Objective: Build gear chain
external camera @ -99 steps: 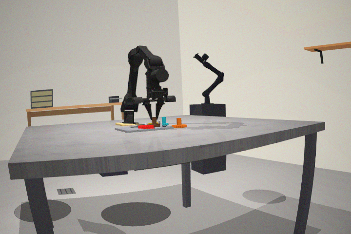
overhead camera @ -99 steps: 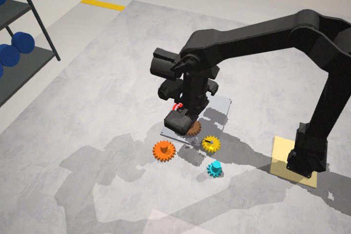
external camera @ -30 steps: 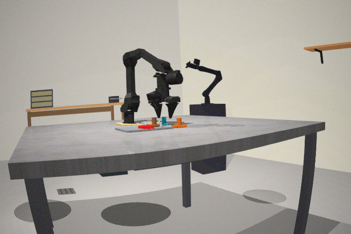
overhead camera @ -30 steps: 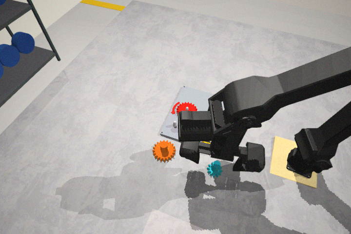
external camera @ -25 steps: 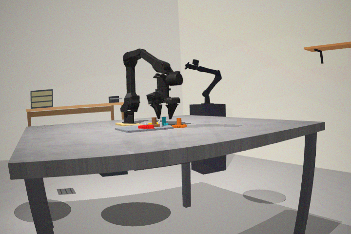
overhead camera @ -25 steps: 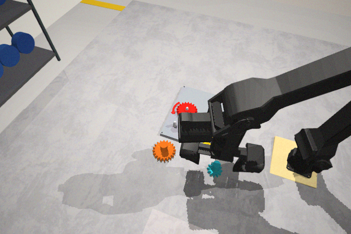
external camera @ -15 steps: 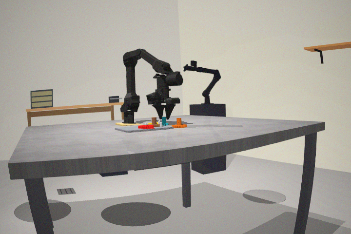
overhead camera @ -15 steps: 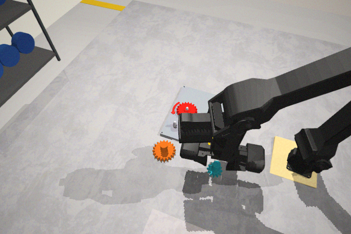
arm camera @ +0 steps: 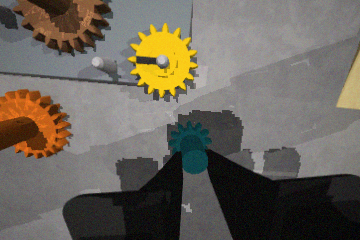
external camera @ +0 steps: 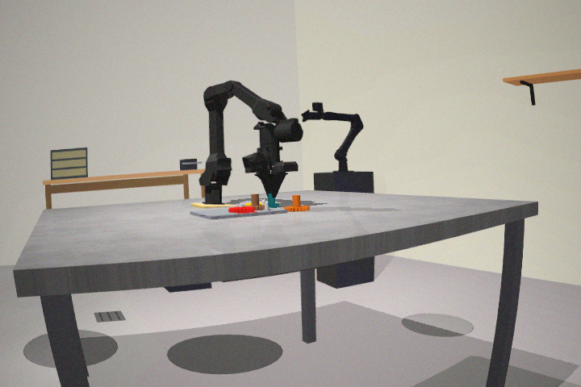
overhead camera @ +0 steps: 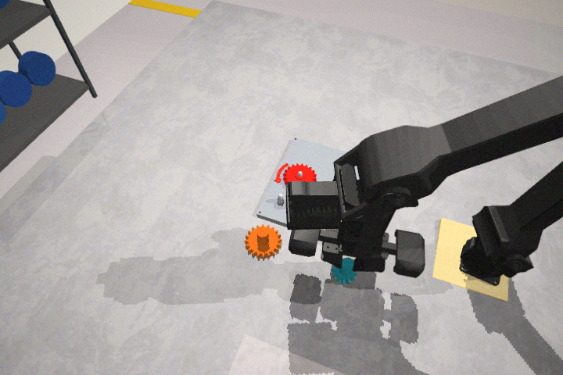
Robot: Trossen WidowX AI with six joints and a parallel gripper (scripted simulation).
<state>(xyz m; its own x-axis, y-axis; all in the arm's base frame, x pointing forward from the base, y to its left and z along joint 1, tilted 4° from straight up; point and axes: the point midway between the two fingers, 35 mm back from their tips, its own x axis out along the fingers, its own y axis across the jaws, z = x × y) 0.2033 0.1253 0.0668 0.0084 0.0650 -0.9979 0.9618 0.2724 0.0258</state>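
My gripper tip is now 7 cm to the left of the yellow gear, 4 cm short of it and 1 cm above it. Also, from my gripper tip: orange gear: 15 cm ahead, 1 cm to the left, 1 cm below; then brown gear: 12 cm ahead, 9 cm to the right; then teal gear: 1 cm below.
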